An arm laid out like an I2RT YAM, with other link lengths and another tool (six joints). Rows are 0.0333 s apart.
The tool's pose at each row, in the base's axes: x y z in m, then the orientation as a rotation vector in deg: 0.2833 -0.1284 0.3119 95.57 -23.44 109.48; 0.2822 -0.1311 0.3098 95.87 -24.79 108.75; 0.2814 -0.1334 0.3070 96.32 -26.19 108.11; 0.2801 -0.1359 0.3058 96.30 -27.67 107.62; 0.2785 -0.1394 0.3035 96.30 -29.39 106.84; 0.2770 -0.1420 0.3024 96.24 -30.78 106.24; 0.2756 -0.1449 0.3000 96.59 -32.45 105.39; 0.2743 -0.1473 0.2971 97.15 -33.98 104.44; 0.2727 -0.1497 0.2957 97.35 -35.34 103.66; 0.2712 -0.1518 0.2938 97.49 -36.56 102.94; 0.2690 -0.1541 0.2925 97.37 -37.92 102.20; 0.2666 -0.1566 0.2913 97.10 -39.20 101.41; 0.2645 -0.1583 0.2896 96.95 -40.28 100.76
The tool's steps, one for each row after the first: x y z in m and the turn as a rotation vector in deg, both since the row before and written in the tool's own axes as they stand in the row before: -0.0026 0.0025 0.0003 -0.80 -0.77 0.37; -0.0032 0.0019 0.0002 -0.69 -0.84 0.50; -0.0016 0.0026 0.0003 -0.90 -0.52 0.53; -0.0028 0.0035 0.0006 -1.13 -0.70 0.51; -0.0014 0.0028 0.0003 -0.92 -0.52 0.43; -0.0027 0.0029 0.0005 -0.93 -0.94 0.54; -0.0031 0.0024 0.0003 -0.80 -1.07 0.45; -0.0016 0.0028 0.0003 -0.83 -0.75 0.39; -0.0021 0.0025 0.0002 -0.77 -0.66 0.34; -0.0014 0.0031 -0.0001 -0.98 -0.54 0.37; -0.0013 0.0034 0.0000 -1.05 -0.44 0.28; -0.0018 0.0026 -0.0003 -0.83 -0.42 0.26
